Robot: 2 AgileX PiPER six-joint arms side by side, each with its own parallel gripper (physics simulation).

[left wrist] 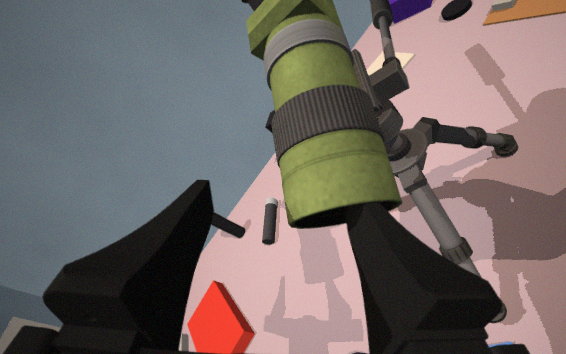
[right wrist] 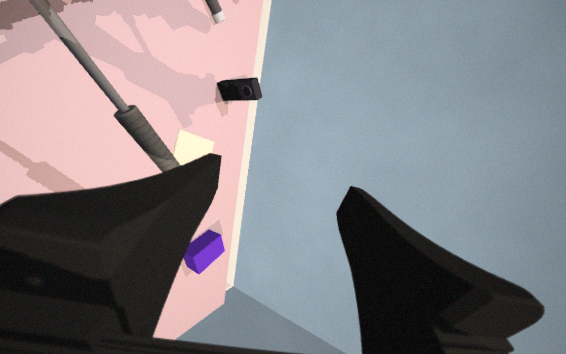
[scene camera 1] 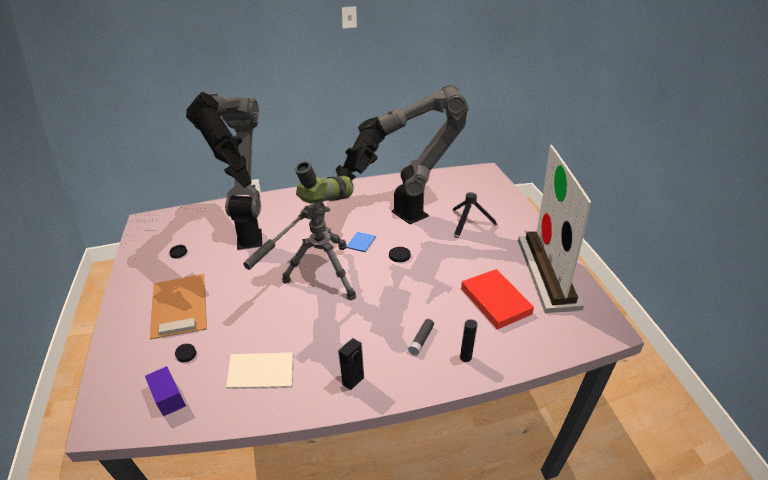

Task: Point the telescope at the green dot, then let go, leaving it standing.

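Note:
The green telescope stands upright on its grey tripod. Its wide front end faces the right of scene camera 1; exact aim at the green dot cannot be told. The dot is high on the white board. The pan handle slants down to the left. My left gripper is open at the telescope's front end; one fingertip overlaps the rim in the left wrist view, contact unclear. My right gripper is open and empty, behind the handle.
A small black tripod stands behind the red box. A blue square and black disc lie right of the telescope's tripod. A black box and purple block are near the front edge.

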